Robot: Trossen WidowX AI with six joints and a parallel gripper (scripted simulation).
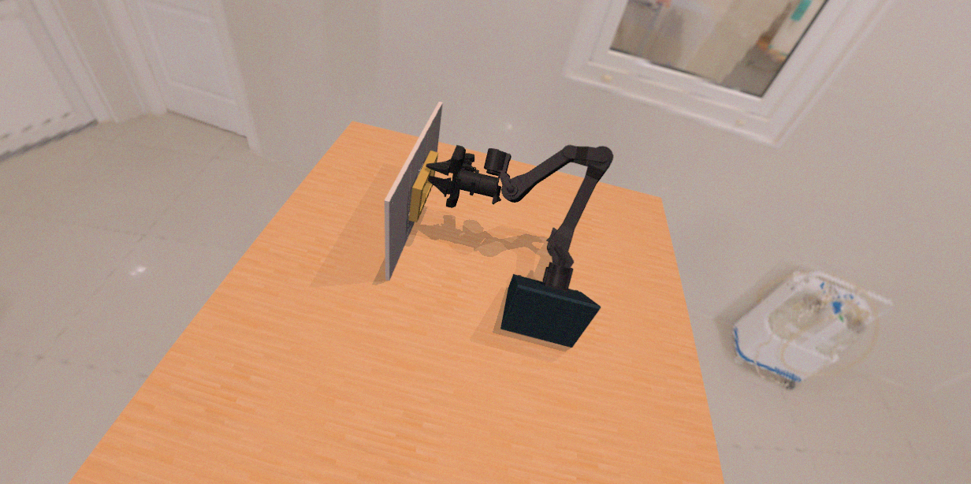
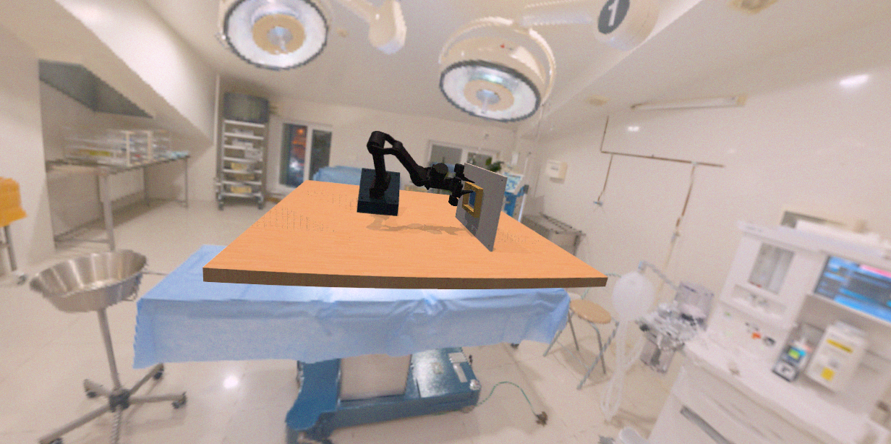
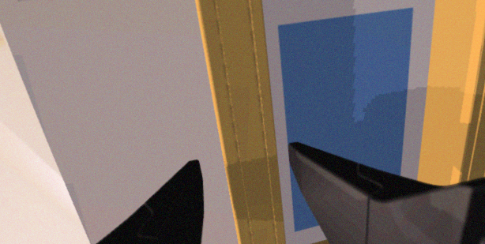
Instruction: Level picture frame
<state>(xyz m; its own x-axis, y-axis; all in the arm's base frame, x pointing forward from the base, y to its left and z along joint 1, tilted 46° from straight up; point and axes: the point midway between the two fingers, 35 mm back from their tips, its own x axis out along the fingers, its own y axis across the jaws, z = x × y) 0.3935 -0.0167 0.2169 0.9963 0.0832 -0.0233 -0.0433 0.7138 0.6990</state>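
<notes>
Now: gripper tip 10 mm short of the picture frame and 60 mm above it. Round my gripper tip: grey wall panel: 20 mm ahead, 60 mm below.
</notes>
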